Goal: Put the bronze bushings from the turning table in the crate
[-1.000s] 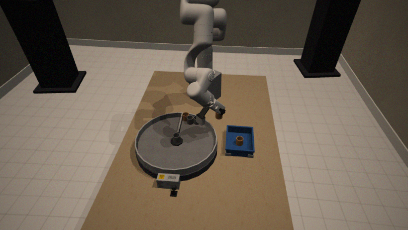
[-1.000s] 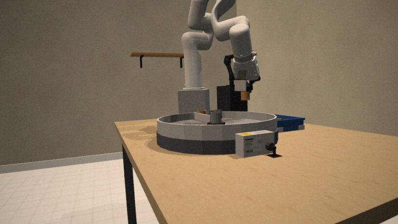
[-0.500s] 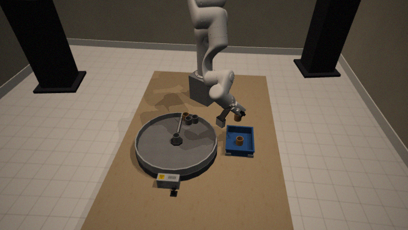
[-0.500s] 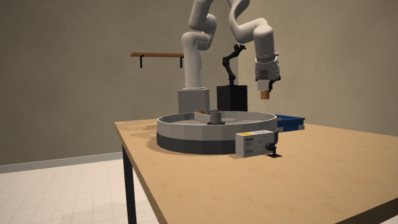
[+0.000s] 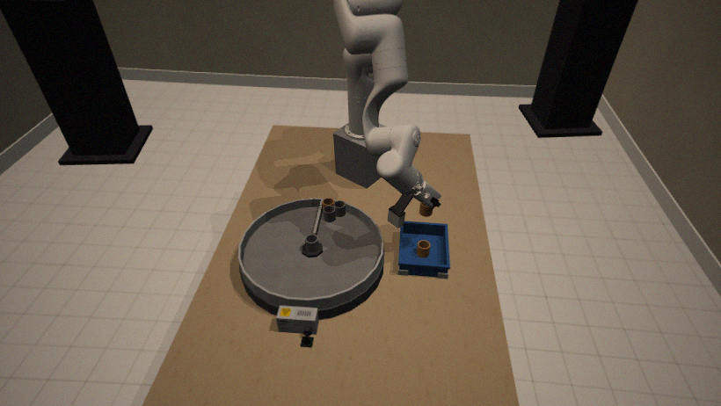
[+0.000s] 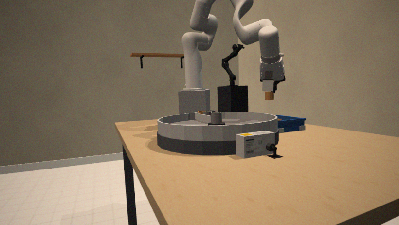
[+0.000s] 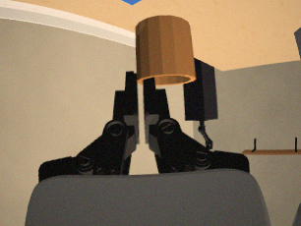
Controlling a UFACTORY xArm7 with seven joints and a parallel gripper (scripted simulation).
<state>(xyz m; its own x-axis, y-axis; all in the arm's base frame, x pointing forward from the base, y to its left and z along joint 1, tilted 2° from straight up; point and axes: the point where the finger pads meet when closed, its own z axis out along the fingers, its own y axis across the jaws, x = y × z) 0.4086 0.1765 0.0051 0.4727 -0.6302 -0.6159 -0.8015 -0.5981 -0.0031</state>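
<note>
The blue crate lies 160 mm below my hand, 30 mm ahead of it and 10 mm to the right of it. Round my hand: grey turning table (350 mm to the right, 130 mm below, 50 mm ahead).
</note>
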